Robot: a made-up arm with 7 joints.
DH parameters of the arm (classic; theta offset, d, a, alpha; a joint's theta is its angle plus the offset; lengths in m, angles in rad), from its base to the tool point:
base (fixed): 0 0.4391 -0.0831 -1.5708
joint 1: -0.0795 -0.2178 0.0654 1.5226
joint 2: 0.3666 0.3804 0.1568 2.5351
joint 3: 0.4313 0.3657 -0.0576 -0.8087
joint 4: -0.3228 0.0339 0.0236 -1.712
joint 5: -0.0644 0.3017 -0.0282 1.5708
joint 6: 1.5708 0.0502 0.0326 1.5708
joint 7: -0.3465 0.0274 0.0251 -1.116
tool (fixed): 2.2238 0.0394 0 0
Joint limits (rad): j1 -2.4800..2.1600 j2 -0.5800..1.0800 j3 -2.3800..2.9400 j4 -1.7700..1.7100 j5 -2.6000..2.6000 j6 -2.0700..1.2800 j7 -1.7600..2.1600
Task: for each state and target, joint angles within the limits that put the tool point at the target. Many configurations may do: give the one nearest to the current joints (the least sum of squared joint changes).
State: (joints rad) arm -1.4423 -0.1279 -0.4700 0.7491 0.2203 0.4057 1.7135
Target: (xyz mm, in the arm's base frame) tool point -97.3 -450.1 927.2
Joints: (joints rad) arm -0.5552 0.1549 -0.4571 0.6263 0.2333 0.2824 1.8154
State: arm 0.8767 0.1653 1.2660 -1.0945 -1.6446 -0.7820 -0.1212
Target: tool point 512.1 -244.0 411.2
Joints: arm 0.5681 0.6980 0.8583 -1.2934 -1.7108 -0.5832 -0.1476
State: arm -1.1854 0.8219 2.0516 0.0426 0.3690 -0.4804 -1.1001
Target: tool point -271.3 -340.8 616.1
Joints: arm -1.1825 0.7546 1.9625 -0.2220 0.3434 -0.4708 -1.0453
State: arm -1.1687 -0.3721 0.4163 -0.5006 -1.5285 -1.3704 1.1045
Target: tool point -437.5 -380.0 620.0
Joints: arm -1.6299 -0.0214 0.3372 -0.3781 -1.7312 -1.4060 1.1711
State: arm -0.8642 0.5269 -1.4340 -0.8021 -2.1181 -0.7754 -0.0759
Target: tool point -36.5 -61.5 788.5
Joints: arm -1.1195 0.1412 -1.6480 -0.9395 -2.2523 -0.9443 -0.0049
